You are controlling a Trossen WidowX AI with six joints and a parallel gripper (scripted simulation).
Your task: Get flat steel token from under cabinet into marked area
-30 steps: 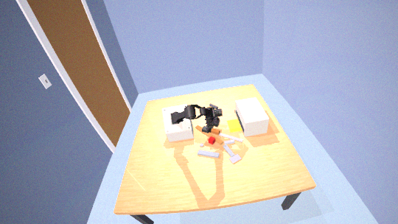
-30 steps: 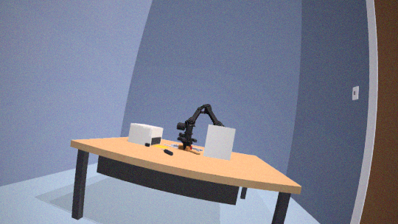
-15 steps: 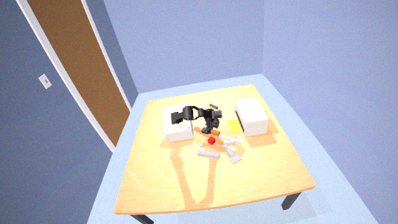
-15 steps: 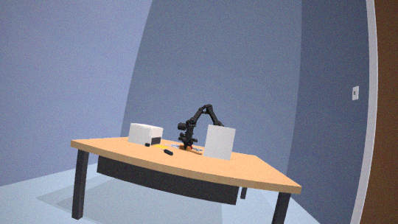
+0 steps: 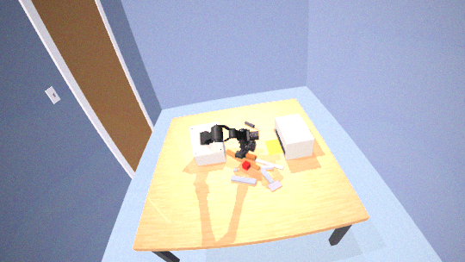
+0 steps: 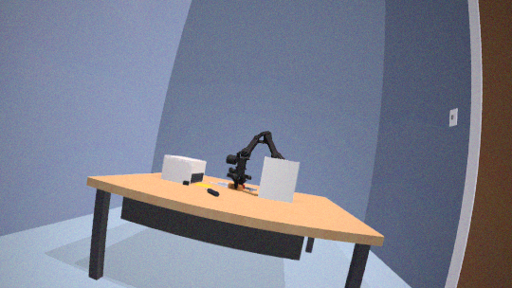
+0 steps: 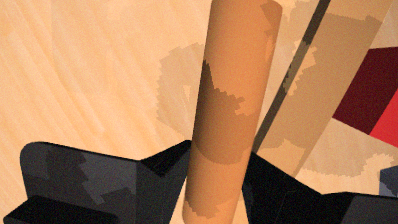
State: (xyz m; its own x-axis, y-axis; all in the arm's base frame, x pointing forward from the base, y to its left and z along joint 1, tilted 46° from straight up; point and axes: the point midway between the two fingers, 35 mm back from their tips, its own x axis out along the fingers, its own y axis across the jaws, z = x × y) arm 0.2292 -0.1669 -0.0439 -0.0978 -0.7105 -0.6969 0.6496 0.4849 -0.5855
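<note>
My gripper tip is 10 cm to the left of the red cube, 2 cm past it and 1 cm below it. The rest, counted from my gripper tip: grey bar 20 cm to the right, 6 cm behind; then t-shaped tool 25 cm to the right, 10 cm ahead; then wooden stick 3 cm behind, 2 cm to the right.
</note>
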